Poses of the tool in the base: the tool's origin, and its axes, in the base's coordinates. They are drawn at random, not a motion.
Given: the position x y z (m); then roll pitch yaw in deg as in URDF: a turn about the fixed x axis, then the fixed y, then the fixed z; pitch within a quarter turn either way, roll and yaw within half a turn.
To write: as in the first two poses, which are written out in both.
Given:
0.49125 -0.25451 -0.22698 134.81 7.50 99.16
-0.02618 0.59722 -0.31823 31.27 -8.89 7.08
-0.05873 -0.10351 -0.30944 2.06 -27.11 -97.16
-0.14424 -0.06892 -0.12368 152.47 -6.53 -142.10
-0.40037 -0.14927 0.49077 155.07 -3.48 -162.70
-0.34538 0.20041 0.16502 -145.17 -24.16 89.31
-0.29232 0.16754 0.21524 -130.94 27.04 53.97
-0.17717 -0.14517 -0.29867 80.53 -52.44 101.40
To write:
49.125 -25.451 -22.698 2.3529 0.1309 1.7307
-2.618 59.722 -31.823 0.5458 -0.1552 0.1236
-5.873 -10.351 -30.944 0.0360 -0.4732 -1.6958
-14.424 -6.892 -12.368 2.6611 -0.1140 -2.4801
-40.037 -14.927 49.077 2.7065 -0.0607 -2.8397
-34.538 20.041 16.502 -2.5337 -0.4217 1.5588
-29.232 16.754 21.524 -2.2853 0.4719 0.9420
-17.717 -14.517 -29.867 1.4055 -0.9153 1.7698

